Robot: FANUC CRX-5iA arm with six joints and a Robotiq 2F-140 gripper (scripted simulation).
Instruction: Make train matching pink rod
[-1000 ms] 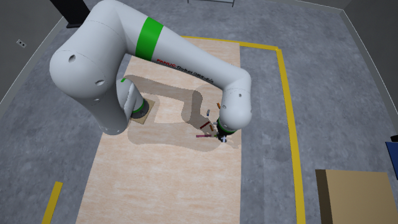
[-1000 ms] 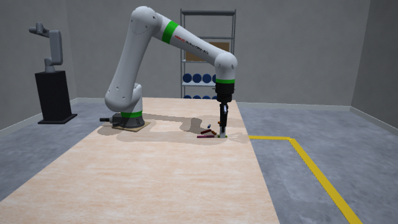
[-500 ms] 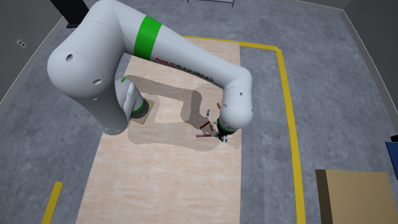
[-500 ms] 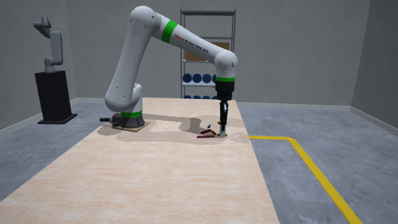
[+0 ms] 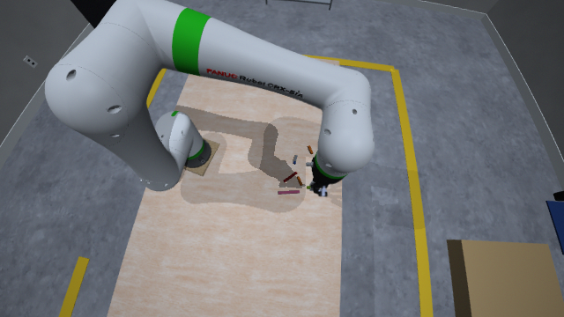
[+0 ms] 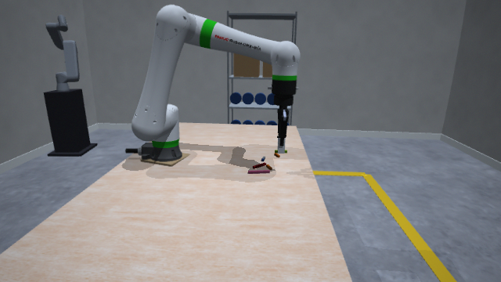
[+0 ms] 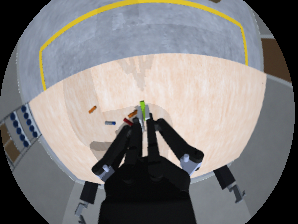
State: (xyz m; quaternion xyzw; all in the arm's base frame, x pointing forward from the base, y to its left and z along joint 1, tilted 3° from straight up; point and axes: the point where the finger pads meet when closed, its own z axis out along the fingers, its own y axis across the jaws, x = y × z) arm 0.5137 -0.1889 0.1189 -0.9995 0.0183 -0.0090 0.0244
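The grey rod lies 50 mm behind my hand, 160 mm to the left of it and 120 mm below it. From my hand the other things lie so: pink rod 90 mm behind, 120 mm below; lime rod 30 mm below; red rod 80 mm behind, 70 mm to the left, 120 mm below.
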